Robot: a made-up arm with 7 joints.
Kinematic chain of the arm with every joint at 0, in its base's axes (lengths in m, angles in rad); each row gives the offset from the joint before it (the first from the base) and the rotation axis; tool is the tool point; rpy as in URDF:
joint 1: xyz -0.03 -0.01 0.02 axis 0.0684 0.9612 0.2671
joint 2: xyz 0 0 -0.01 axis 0.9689 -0.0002 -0.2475
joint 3: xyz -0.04 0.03 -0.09 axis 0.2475 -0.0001 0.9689
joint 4: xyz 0.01 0.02 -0.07 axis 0.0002 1 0
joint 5: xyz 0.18 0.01 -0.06 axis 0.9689 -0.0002 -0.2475
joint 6: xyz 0.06 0.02 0.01 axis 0.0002 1 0
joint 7: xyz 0.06 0 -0.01 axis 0.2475 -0.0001 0.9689
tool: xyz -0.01 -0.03 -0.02 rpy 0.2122 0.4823 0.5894
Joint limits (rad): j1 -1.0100..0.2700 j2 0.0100..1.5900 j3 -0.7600..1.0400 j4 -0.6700..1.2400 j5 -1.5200..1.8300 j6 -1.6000..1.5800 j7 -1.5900..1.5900
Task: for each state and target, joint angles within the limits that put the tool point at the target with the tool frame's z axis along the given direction. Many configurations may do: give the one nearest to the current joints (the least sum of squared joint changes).
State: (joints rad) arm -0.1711 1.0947 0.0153 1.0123 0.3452 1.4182 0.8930
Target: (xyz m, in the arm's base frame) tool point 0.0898 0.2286 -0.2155 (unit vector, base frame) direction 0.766 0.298 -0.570
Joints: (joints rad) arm 0.2022 1.0081 -0.2988 0.2076 0.2313 1.5800 0.6732
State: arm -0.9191 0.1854 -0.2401 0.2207 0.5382 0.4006 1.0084
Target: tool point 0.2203 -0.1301 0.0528 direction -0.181 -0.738 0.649
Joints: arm -0.8344 0.4690 -0.6510 -0.5522 0.7161 0.9595 0.6411
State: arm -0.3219 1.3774 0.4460 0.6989 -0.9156 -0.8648 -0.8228
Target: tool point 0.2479 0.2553 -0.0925 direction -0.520 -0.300 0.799
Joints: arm -0.2732 0.8189 0.0673 0.4934 -0.9064 -1.1550 -0.8483
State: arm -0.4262 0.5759 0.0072 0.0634 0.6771 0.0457 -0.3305
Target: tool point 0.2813 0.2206 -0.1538 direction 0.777 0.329 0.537
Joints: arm -0.6743 0.2976 0.6097 0.5040 0.2153 0.7224 -0.1056
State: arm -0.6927 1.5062 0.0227 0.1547 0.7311 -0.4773 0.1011
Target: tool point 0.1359 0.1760 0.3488 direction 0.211 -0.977 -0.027
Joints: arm -1.0100 1.5900 0.3910 0.2662 0.5939 -0.1996 0.5472
